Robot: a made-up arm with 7 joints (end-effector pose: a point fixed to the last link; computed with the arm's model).
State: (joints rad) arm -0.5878 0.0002 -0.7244 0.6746 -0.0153 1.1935 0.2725
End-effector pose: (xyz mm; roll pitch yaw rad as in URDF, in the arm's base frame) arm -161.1 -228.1 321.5 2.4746 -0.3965 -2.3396
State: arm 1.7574 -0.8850 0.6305 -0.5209 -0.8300 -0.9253 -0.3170
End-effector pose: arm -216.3 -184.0 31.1 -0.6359 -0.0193 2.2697
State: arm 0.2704 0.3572 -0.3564 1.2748 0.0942 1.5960 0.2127
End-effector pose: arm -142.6 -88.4 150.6 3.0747 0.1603 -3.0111
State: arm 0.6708 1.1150 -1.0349 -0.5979 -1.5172 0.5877 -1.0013
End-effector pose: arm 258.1 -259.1 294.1 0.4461 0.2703 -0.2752
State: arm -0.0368 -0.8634 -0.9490 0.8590 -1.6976 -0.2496 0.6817
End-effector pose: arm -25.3 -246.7 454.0 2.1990 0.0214 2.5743
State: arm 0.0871 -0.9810 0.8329 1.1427 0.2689 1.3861 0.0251
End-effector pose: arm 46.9 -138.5 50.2 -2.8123 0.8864 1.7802
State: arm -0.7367 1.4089 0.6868 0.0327 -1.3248 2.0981 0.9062
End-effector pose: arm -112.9 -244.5 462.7 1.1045 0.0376 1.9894
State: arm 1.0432 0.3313 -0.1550 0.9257 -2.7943 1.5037 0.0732
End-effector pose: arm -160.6 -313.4 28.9 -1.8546 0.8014 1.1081
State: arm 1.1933 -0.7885 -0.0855 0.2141 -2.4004 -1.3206 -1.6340
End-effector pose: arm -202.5 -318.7 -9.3 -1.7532 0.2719 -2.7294
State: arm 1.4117 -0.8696 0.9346 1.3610 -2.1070 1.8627 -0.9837
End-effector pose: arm 37.5 71.2 118.3 -1.0892 1.2999 -0.3976
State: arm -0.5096 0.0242 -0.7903 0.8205 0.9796 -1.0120 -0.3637
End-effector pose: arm -126.6 -182.1 321.2 1.6089 0.9069 2.1731
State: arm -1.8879 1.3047 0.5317 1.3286 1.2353 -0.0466 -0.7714
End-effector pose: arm -43.0 -61.3 85.3 -1.6670 0.0156 1.5084
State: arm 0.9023 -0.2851 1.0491 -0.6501 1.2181 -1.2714 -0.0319
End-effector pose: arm -225.4 45.4 277.0 0.6716 -0.1616 0.4617
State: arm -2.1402 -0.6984 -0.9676 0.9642 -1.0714 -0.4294 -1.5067
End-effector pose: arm 178.5 -377.8 43.6 -2.7200 -0.4963 -0.0522
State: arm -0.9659 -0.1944 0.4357 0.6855 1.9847 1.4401 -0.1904
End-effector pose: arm -273.5 -126.7 238.8 -0.7270 0.0651 1.8616
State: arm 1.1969 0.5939 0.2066 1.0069 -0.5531 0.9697 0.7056
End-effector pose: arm -186.0 -74.1 205.8 0.8399 1.0401 1.4159
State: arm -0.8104 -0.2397 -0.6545 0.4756 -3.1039 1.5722 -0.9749
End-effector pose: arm -52.3 -501.2 223.1 -0.9977 0.2990 -2.8813
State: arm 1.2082 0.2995 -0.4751 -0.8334 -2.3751 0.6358 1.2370
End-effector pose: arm -51.0 -403.4 279.5 0.8979 0.4385 -2.3269
